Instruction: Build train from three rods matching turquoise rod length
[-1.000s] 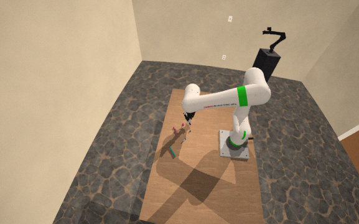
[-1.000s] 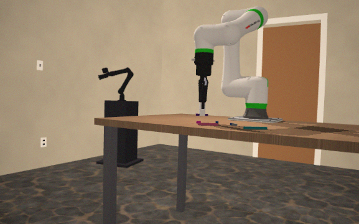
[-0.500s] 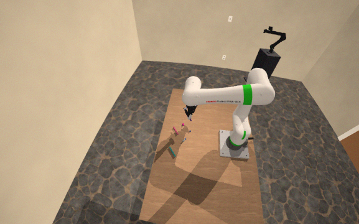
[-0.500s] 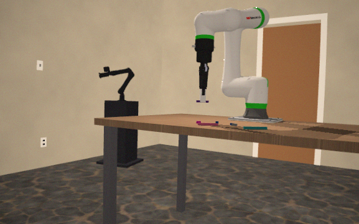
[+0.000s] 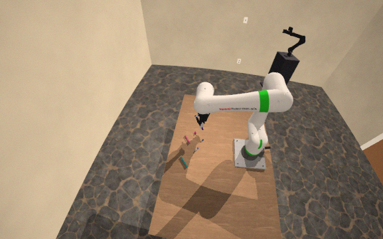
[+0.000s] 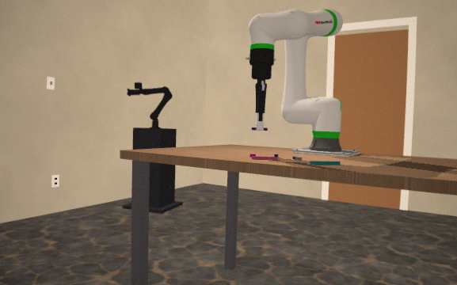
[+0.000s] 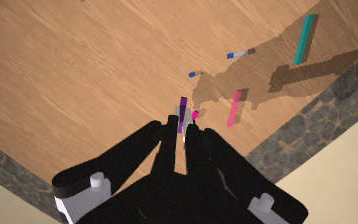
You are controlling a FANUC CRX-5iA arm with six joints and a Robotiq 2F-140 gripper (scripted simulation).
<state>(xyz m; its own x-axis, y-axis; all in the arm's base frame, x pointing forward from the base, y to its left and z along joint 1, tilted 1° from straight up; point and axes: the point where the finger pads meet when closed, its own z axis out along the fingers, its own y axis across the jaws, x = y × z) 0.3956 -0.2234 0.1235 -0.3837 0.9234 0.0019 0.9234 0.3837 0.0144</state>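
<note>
Now: hand 160 mm to the right of the grey rod, 130 mm above it and 50 mm short of it. Round my hand: pink rod: 130 mm below, 120 mm ahead, 50 mm to the left; magenta rod: 130 mm below, 50 mm ahead, 10 mm to the right; purple rod: 30 mm below.
</note>
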